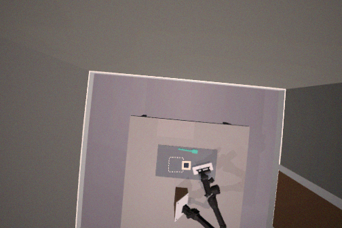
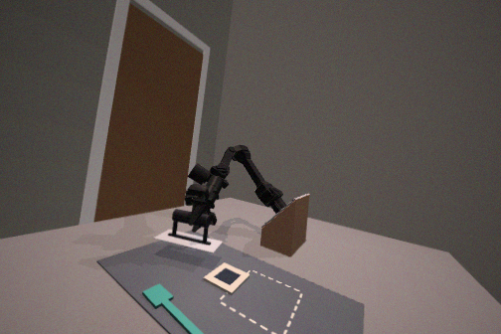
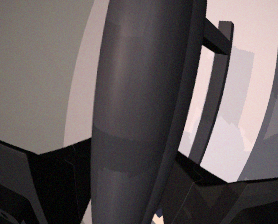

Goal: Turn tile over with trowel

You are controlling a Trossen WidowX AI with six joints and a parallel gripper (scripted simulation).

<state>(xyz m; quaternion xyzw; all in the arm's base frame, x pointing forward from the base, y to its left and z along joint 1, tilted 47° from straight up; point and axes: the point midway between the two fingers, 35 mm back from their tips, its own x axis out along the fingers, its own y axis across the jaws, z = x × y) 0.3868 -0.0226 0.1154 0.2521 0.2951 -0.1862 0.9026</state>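
The tile is 4 cm behind my gripper tip, 13 cm to the left of it and 10 cm below it. From my gripper tip the other things lie so: grey mat (2 cm behind, 14 cm to the left, 12 cm below); then teal trowel (12 cm ahead, 13 cm to the left, 10 cm below).
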